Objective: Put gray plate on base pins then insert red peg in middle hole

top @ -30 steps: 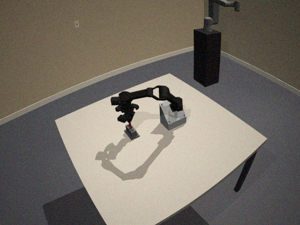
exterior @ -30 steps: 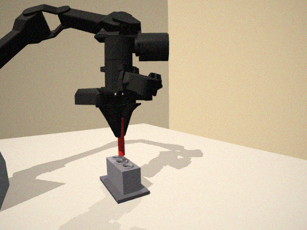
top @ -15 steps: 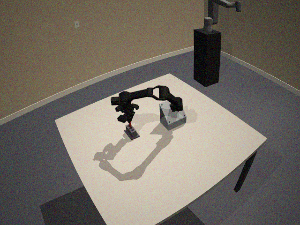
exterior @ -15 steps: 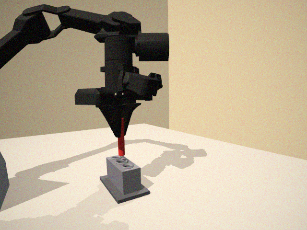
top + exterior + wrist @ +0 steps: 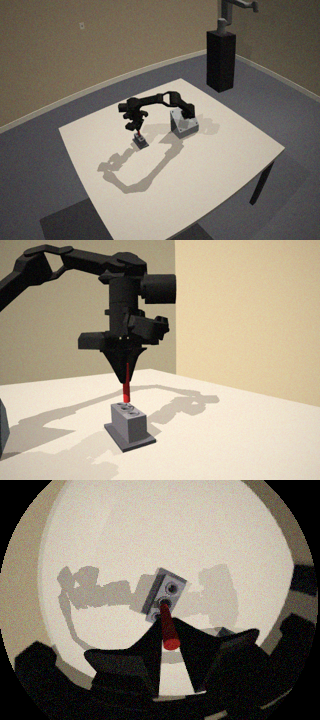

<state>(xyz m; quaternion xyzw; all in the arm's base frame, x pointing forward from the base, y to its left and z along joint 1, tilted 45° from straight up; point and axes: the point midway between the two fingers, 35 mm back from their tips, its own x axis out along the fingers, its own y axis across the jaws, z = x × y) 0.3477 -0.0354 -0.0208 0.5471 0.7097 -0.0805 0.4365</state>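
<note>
The red peg is right at my gripper tip. From my gripper tip the other things lie so: gray plate (7 cm below).
</note>
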